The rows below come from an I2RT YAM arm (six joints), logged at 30 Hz.
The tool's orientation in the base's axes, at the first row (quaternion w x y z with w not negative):
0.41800 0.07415 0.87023 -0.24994
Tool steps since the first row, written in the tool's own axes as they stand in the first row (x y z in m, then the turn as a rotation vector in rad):
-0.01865 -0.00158 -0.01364 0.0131 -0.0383 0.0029
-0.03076 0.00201 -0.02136 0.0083 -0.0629 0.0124
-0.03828 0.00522 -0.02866 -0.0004 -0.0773 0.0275
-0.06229 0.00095 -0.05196 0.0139 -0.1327 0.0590
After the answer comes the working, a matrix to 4 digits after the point.
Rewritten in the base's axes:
0.00198 0.00690 0.02202 -0.0193 -0.0356 0.0027
0.00560 0.01481 0.03400 -0.0180 -0.0612 0.0106
0.00646 0.02181 0.04239 -0.0069 -0.0804 0.0147
0.00428 0.03162 0.07458 -0.0130 -0.1451 0.0079

The tool's axes in the first row as the columns of a matrix, in the base's axes (rounded; the answer above uses it unrounded):
-0.6396 0.3380 0.6905
-0.0799 0.8641 -0.4970
-0.7646 -0.3730 -0.5256

